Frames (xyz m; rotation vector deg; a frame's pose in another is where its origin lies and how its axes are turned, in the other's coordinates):
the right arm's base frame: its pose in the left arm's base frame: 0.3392 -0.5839 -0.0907 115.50 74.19 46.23
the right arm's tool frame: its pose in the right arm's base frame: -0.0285 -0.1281 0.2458 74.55 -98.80 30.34
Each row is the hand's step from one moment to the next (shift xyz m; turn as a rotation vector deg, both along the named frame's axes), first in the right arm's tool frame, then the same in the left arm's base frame.
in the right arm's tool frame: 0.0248 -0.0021 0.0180 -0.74 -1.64 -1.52
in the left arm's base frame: -0.0093 0.0016 -0.0292 1.18 1.67 1.16
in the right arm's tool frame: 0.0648 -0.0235 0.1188 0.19 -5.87 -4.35
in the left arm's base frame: -0.0928 0.0208 -0.0991 4.09 5.95 1.12
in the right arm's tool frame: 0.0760 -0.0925 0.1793 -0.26 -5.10 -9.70
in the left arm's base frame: -0.1478 0.0886 -0.1296 9.04 5.29 3.24
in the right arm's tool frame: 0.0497 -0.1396 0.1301 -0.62 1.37 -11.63
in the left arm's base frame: -0.1102 0.1368 -0.0896 10.87 -1.14 4.26
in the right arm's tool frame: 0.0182 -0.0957 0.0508 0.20 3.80 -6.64
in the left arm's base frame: -0.0441 0.0946 -0.0343 6.43 -3.67 1.94
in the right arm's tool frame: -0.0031 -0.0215 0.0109 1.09 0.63 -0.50
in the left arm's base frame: -0.0117 0.0213 -0.0007 0.83 -0.63 -0.87
